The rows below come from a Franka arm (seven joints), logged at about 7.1 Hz.
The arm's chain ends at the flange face. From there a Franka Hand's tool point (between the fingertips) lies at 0.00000 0.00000 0.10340 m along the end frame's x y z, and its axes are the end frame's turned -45 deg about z.
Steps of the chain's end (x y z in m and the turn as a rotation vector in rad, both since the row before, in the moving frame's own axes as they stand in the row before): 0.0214 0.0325 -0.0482 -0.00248 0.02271 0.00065; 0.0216 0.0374 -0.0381 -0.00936 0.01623 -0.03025; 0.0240 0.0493 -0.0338 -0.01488 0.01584 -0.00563
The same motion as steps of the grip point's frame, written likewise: -0.0064 0.0400 -0.0482 -0.01781 0.01430 0.00065; -0.0106 0.0436 -0.0381 -0.01809 0.00486 -0.03025; -0.0178 0.0541 -0.0338 -0.02172 0.00068 -0.00563
